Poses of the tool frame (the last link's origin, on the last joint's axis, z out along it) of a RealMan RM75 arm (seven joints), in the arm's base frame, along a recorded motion.
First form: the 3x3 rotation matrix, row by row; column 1 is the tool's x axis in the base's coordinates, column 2 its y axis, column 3 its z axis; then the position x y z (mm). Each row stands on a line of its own.
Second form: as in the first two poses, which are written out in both.
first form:
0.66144 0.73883 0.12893
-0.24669 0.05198 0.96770
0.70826 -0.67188 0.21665
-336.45 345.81 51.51
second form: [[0.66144 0.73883 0.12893 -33.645], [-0.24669 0.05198 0.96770 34.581], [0.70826 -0.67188 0.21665 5.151], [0 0 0 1]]
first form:
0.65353 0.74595 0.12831
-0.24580 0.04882 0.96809
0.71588 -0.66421 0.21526
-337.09 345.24 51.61
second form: [[0.65353 0.74595 0.12831 -33.709], [-0.24580 0.04882 0.96809 34.524], [0.71588 -0.66421 0.21526 5.161], [0 0 0 1]]
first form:
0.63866 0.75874 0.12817
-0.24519 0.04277 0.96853
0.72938 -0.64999 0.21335
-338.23 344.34 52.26
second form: [[0.63866 0.75874 0.12817 -33.823], [-0.24519 0.04277 0.96853 34.434], [0.72938 -0.64999 0.21335 5.226], [0 0 0 1]]
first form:
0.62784 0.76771 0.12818
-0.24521 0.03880 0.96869
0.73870 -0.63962 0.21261
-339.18 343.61 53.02
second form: [[0.62784 0.76771 0.12818 -33.918], [-0.24521 0.03880 0.96869 34.361], [0.73870 -0.63962 0.21261 5.302], [0 0 0 1]]
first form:
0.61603 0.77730 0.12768
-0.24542 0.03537 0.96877
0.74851 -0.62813 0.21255
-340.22 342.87 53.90
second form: [[0.61603 0.77730 0.12768 -34.022], [-0.24542 0.03537 0.96877 34.287], [0.74851 -0.62813 0.21255 5.390], [0 0 0 1]]
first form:
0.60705 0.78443 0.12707
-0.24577 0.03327 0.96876
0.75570 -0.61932 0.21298
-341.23 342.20 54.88
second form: [[0.60705 0.78443 0.12707 -34.123], [-0.24577 0.03327 0.96876 34.220], [0.75570 -0.61932 0.21298 5.488], [0 0 0 1]]
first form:
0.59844 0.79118 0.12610
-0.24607 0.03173 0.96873
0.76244 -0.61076 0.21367
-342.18 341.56 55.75
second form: [[0.59844 0.79118 0.12610 -34.218], [-0.24607 0.03173 0.96873 34.156], [0.76244 -0.61076 0.21367 5.575], [0 0 0 1]]
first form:
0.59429 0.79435 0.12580
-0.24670 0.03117 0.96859
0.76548 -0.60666 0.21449
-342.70 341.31 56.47
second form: [[0.59429 0.79435 0.12580 -34.270], [-0.24670 0.03117 0.96859 34.131], [0.76548 -0.60666 0.21449 5.647], [0 0 0 1]]
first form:
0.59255 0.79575 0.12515
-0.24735 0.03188 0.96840
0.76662 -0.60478 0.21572
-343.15 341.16 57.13
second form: [[0.59255 0.79575 0.12515 -34.315], [-0.24735 0.03188 0.96840 34.116], [0.76662 -0.60478 0.21572 5.713], [0 0 0 1]]
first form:
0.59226 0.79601 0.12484
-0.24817 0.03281 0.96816
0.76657 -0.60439 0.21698
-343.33 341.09 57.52
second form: [[0.59226 0.79601 0.12484 -34.333], [-0.24817 0.03281 0.96816 34.109], [0.76657 -0.60439 0.21698 5.752], [0 0 0 1]]
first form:
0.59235 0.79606 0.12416
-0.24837 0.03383 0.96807
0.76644 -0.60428 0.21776
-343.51 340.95 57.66
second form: [[0.59235 0.79606 0.12416 -34.351], [-0.24837 0.03383 0.96807 34.095], [0.76644 -0.60428 0.21776 5.766], [0 0 0 1]]
